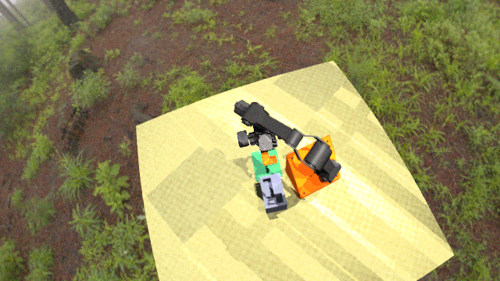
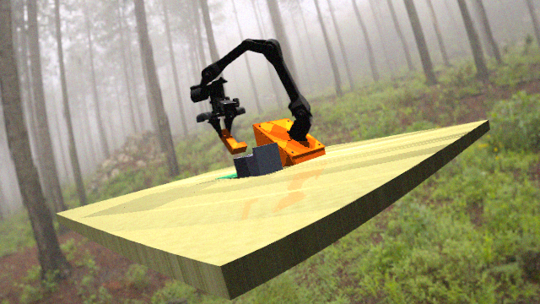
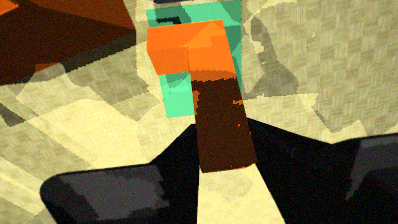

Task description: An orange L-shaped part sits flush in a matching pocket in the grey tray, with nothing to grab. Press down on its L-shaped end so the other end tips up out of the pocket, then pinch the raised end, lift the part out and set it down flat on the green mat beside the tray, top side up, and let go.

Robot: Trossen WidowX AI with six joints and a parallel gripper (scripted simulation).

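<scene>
My gripper tip is 20 mm to the right of the green mat and 160 mm above it. The rest, counted from my gripper tip: orange L-shaped part (10 mm behind, 30 mm to the left, 30 mm below).
</scene>
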